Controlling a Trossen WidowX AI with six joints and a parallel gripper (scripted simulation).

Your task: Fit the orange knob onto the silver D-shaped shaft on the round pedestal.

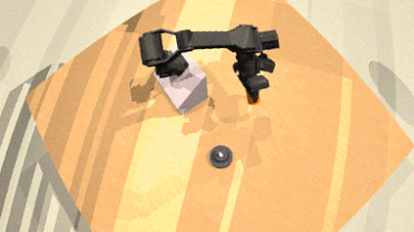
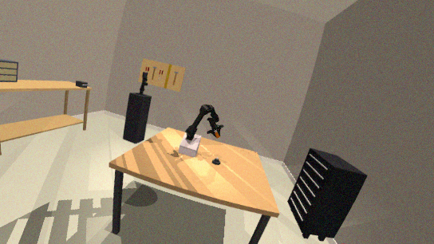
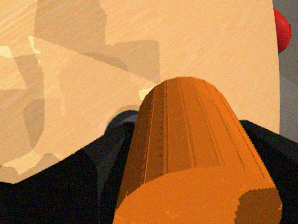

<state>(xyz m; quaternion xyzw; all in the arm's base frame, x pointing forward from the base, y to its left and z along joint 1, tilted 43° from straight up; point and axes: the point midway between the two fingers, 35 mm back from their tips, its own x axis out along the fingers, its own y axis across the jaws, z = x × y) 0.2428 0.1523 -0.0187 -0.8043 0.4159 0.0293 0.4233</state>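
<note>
Right now my gripper tip is 2 cm past the orange knob, 1 cm to the right of it and 3 cm below it. Also, from my gripper tip: dark round pedestal 6 cm ahead, 16 cm to the right, 19 cm below.
</note>
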